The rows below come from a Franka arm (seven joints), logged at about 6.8 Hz.
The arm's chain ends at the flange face. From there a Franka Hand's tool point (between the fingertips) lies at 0.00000 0.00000 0.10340 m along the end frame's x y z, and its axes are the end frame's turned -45 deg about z.
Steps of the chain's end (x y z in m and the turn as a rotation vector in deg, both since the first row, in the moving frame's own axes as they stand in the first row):
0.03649 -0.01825 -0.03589 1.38 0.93 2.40
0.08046 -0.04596 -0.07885 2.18 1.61 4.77
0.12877 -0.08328 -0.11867 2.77 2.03 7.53
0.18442 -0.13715 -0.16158 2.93 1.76 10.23
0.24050 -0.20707 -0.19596 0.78 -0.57 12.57
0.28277 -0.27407 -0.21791 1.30 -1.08 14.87
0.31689 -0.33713 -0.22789 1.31 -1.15 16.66
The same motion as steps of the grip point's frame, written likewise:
0.04167 0.01239 -0.03593 0.32 1.63 2.40
0.09425 0.02387 -0.07897 0.40 2.68 4.77
0.15611 0.03163 -0.11886 0.52 3.39 7.53
0.23347 0.03247 -0.16176 0.83 3.32 10.23
0.31693 0.02196 -0.19597 0.95 0.15 12.57
0.39441 0.00319 -0.21795 1.68 0.16 14.87
0.46312 -0.01738 -0.22794 1.74 0.11 16.66

